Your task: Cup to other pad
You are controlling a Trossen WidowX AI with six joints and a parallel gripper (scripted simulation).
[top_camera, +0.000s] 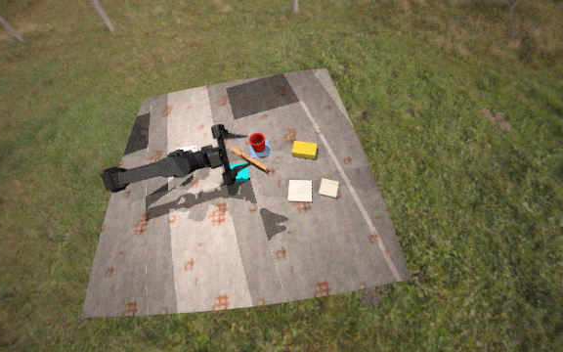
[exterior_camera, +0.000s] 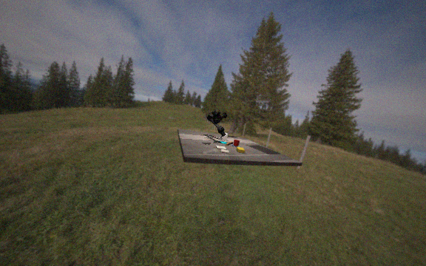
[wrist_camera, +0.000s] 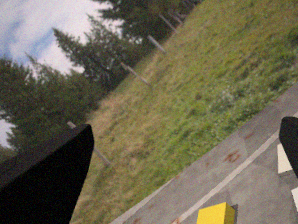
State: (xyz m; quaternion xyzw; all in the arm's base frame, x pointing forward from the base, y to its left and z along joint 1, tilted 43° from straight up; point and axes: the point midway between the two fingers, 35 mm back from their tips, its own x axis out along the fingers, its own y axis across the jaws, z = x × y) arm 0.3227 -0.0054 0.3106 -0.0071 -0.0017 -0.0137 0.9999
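Now: gripper tip 270 mm above the red cup and 240 mm to the right of it. Round my gripper tip: cyan pad (320 mm below, 120 mm to the left, 110 mm behind); then light blue pad (320 mm below, 240 mm to the left, 10 mm ahead); then wooden stick (310 mm below, 180 mm to the left, 50 mm behind).
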